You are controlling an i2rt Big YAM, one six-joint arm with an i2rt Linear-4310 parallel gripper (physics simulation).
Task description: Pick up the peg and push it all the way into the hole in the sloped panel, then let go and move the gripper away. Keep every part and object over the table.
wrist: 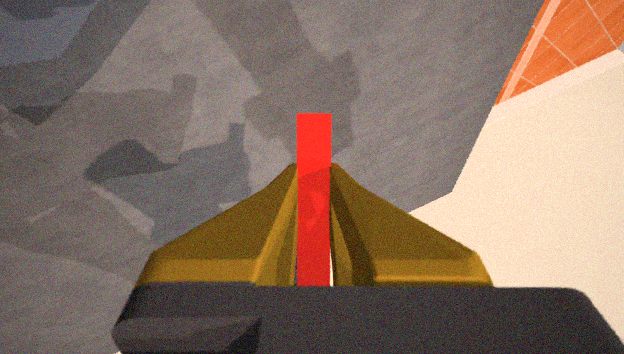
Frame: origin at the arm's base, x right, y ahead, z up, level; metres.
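Seen in the pictures: gripper, fingertip midpoint: (313,177).
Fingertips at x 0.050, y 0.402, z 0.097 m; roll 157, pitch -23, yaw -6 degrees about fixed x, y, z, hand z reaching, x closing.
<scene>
A point is followed by its place in that frame.
A red peg (314,145) {y 0.417, x 0.054, z 0.093 m} stands out between the fingers in the middle of the wrist view, its free end pointing away from the gripper and up the picture. My gripper (313,177) {y 0.402, x 0.050, z 0.097 m} is shut on the peg, with one brown finger pressed to each side of it. The peg's free end reaches past the fingertips and overlaps the grey surface behind it; whether it touches anything cannot be told. The sloped panel and its hole do not show in the wrist view.
A grey surface (410,100) {y 0.188, x 0.226, z -0.066 m} with patchy shadows fills the left and middle of the view. A cream-coloured surface (550,200) lies at the right. An orange tiled area with pale lines (575,30) shows at the top right corner.
</scene>
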